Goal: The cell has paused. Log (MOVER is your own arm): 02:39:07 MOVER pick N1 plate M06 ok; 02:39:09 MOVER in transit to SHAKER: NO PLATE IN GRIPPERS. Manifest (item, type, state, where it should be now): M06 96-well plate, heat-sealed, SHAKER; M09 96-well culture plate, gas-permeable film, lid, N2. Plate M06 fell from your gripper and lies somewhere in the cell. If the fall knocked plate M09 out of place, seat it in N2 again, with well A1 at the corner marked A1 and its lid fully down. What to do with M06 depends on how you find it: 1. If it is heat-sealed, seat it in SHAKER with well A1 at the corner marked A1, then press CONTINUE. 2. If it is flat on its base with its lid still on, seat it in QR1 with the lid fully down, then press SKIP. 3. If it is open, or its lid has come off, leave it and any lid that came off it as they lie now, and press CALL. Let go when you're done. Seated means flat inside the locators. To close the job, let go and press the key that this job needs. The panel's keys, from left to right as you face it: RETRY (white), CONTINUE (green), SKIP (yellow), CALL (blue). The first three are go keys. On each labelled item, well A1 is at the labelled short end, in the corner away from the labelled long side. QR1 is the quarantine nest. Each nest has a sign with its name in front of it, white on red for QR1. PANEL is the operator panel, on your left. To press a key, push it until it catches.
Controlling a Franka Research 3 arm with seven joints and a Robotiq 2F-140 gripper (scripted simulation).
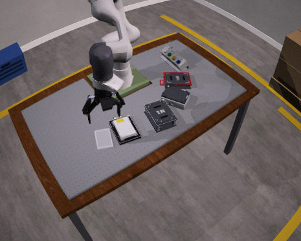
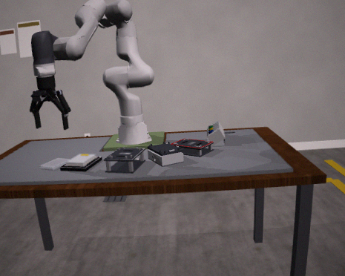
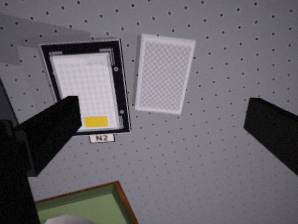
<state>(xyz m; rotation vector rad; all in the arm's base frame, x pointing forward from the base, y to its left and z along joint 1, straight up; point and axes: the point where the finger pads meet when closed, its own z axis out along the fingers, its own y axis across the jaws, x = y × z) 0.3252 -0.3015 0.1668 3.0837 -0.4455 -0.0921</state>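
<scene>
Right now the heat-sealed plate is 10 mm behind my hand, 10 mm to the right of it and 170 mm below it. The rest, counted from my hand: blue call key (240 mm behind, 690 mm to the left, 110 mm below); yellow skip key (290 mm behind, 700 mm to the left, 110 mm below); dark nest N1 (40 mm ahead, 320 mm to the left, 130 mm below).
</scene>
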